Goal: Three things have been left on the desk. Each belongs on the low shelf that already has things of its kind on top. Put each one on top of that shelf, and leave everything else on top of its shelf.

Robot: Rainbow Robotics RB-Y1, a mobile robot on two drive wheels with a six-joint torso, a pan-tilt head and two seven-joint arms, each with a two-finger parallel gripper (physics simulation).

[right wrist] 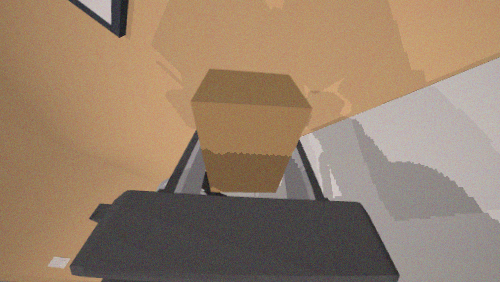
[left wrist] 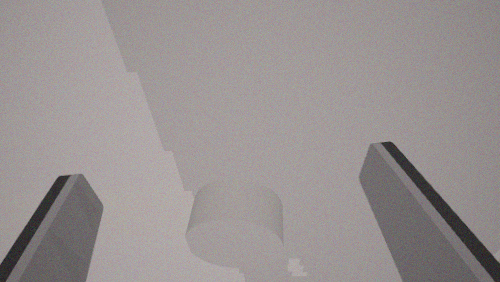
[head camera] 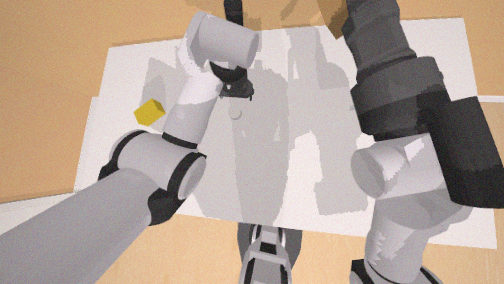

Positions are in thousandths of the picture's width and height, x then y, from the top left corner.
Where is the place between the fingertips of my right gripper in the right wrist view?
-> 495,488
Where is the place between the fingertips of my left gripper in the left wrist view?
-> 465,622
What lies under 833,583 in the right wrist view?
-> A white desk.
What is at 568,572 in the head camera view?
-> A white desk.
